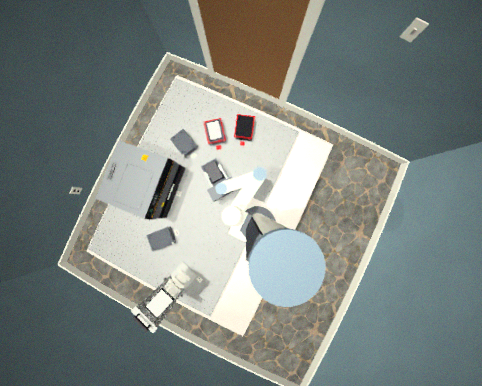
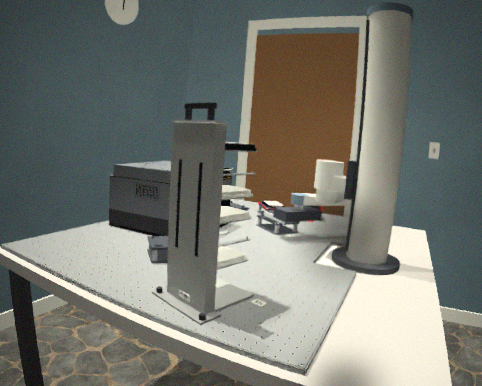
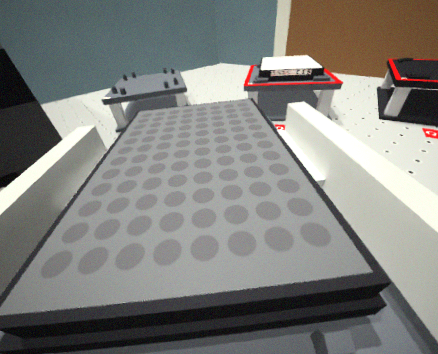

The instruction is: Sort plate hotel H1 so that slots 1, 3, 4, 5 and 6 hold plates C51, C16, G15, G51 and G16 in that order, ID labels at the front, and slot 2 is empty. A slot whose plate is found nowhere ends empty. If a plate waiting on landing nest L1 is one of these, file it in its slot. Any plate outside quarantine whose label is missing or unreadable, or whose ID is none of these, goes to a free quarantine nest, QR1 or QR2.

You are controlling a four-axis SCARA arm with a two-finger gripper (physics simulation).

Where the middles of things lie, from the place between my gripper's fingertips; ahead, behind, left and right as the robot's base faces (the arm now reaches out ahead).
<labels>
The red-rimmed quarantine nest QR1 (image 3: 329,86) is 110 mm ahead of my hand, 250 mm to the right of it and 20 mm below it. From my hand the other things lie so: hotel H1 (image 2: 193,142): 110 mm behind, 820 mm to the left, 140 mm above; then landing nest L1 (image 3: 147,86): 270 mm ahead, 80 mm to the right, 20 mm below.
</labels>
